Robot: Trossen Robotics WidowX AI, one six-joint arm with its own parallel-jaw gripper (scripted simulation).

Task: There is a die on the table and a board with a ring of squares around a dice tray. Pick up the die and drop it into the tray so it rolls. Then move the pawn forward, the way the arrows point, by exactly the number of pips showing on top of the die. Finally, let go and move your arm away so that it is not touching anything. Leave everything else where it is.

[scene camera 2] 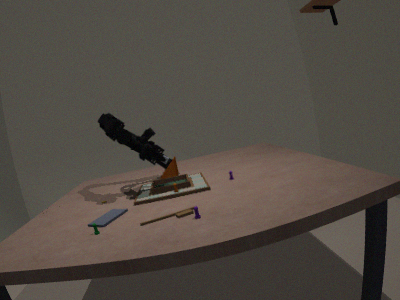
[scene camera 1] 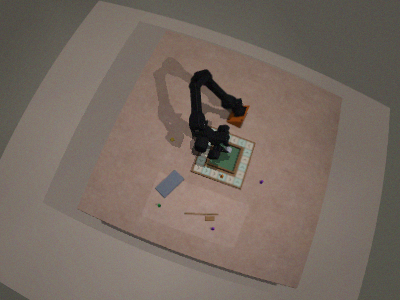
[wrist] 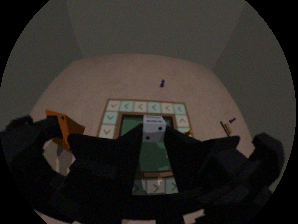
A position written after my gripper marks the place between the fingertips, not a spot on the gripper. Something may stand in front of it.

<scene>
My gripper (wrist: 152,127) holds a pale die. Also in view: a green dice tray (wrist: 153,157).
</scene>
